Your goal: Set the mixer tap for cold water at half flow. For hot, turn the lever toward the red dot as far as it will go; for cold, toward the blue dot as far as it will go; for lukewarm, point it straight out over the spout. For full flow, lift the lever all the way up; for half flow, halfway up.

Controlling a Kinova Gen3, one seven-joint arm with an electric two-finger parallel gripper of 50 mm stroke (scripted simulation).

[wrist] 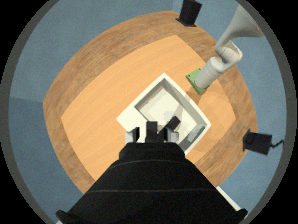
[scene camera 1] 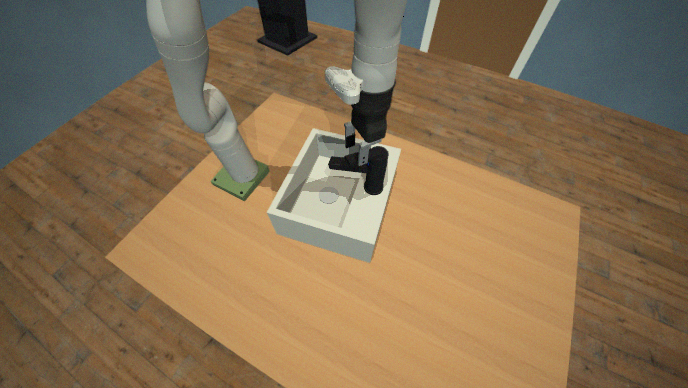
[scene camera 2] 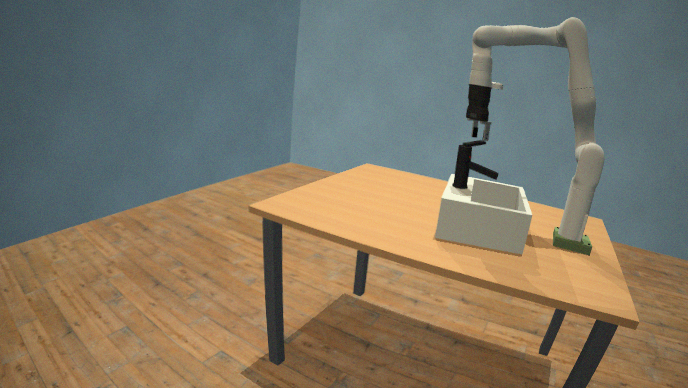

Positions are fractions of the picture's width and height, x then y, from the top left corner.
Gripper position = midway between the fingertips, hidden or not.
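My gripper is visible in scene camera 2, where my gripper (scene camera 2: 0.70, 0.36) appears, and in the wrist view, as my gripper (wrist: 0.51, 0.59). A white basin (scene camera 1: 0.47, 0.54) appears in scene camera 1, in the wrist view (wrist: 0.55, 0.46) and in scene camera 2 (scene camera 2: 0.67, 0.57). A black mixer tap (scene camera 1: 0.54, 0.48) is visible in scene camera 1 and likewise in scene camera 2 (scene camera 2: 0.67, 0.42).
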